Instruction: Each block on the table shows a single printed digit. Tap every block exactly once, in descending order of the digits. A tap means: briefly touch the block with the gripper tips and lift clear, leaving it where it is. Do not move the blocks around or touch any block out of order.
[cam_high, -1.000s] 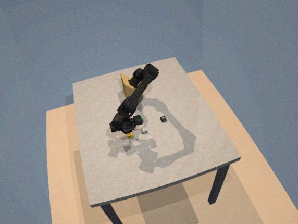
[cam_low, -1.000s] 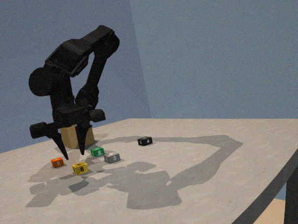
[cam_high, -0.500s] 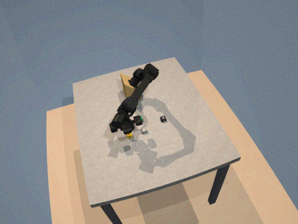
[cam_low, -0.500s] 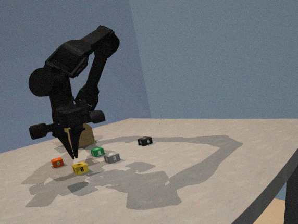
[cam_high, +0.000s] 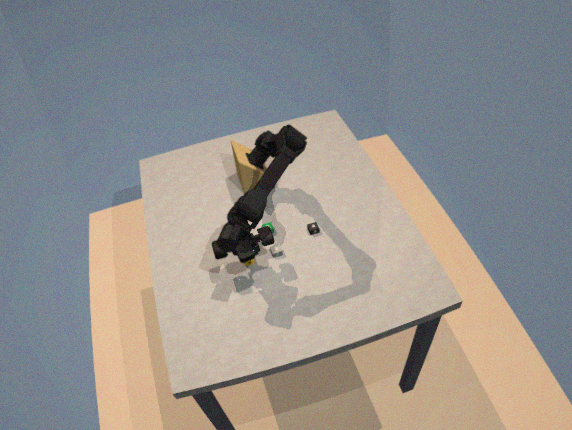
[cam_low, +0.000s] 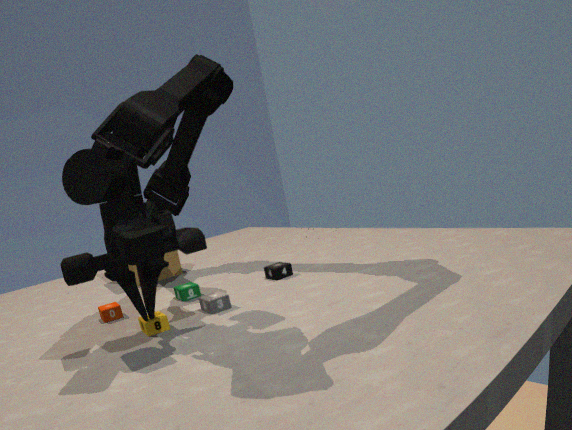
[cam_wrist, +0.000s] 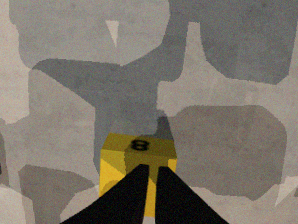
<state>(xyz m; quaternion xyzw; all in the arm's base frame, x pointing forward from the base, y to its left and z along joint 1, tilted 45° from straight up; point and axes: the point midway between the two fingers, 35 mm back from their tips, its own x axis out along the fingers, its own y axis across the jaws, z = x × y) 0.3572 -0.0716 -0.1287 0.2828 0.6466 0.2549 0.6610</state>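
My gripper tip is now 1 cm to the right of the yellow block, 1 cm past it and 1 cm above it. Also, from my gripper tip: orange block: 13 cm behind, 2 cm to the right, 1 cm below; green block: 11 cm to the left, 11 cm behind, 1 cm below; grey block: 10 cm to the left, 1 cm below, 1 cm behind.
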